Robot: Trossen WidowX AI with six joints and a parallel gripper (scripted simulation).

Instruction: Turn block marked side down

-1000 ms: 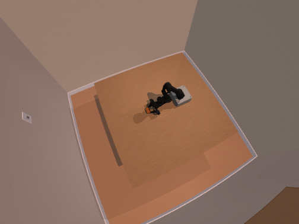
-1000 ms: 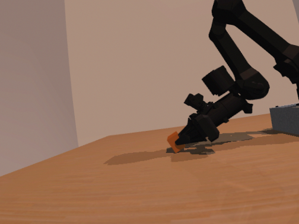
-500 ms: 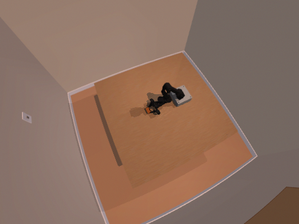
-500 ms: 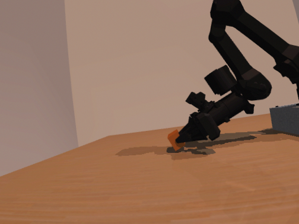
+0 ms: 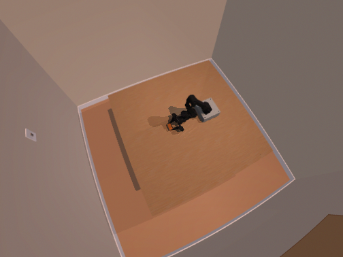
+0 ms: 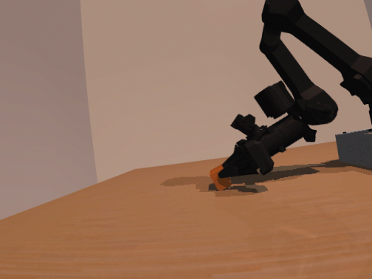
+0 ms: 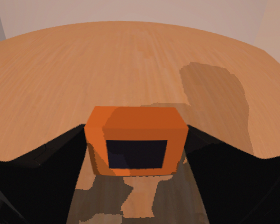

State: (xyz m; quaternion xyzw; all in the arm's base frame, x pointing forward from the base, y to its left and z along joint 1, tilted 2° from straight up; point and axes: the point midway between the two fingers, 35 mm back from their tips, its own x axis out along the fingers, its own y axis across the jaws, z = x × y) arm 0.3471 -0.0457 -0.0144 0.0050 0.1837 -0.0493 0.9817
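Now: the orange block 10 mm below my gripper tip and 10 mm behind it.
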